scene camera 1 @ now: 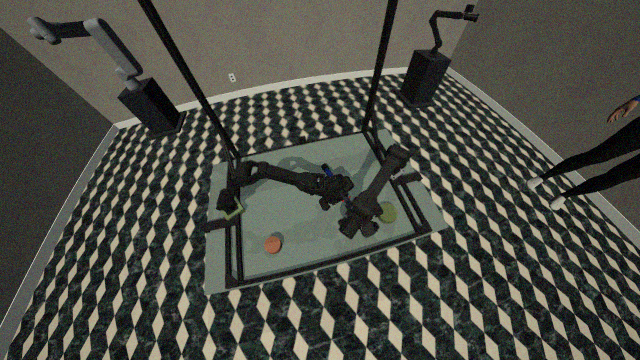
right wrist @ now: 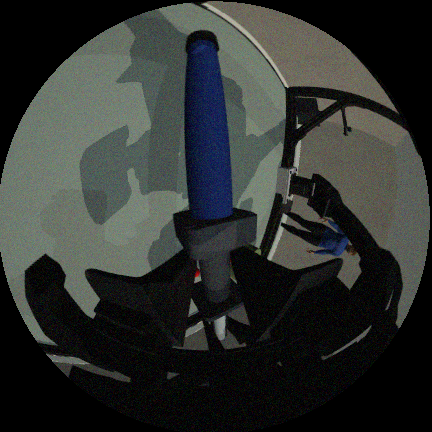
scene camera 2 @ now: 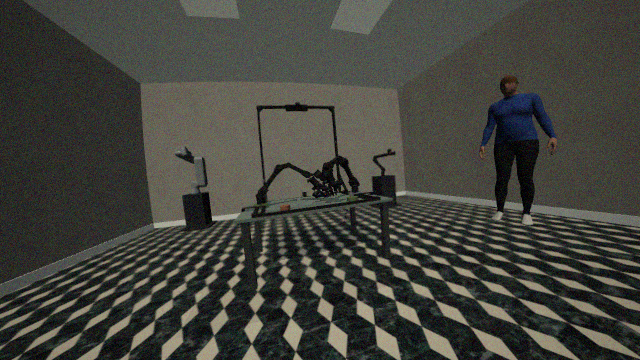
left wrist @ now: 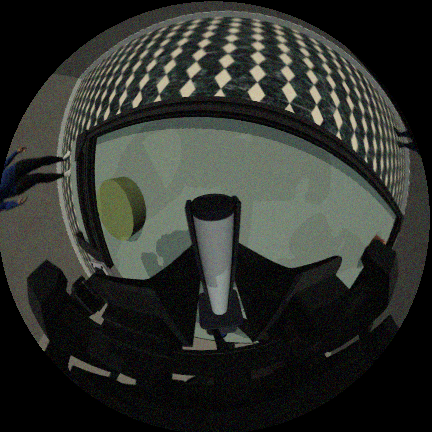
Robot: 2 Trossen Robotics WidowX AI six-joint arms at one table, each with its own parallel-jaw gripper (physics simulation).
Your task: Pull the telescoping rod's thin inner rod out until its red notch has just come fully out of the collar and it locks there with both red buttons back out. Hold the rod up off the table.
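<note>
The telescoping rod is held above the table. Its blue outer tube ends in a dark grey collar near the right fingers. My right gripper is shut on the collar. The pale inner rod comes out beyond the collar, with a black cap at its far end. My left gripper is shut on the inner rod near this cap. A bit of red shows beside the right fingers, mostly hidden; I cannot tell how far it stands out. The notch cannot be made out.
A yellow-green disc lies close to the left gripper. An orange disc lies near the table's front edge. A green bracket is at the picture's left. Black frame rails run along the table's edges.
</note>
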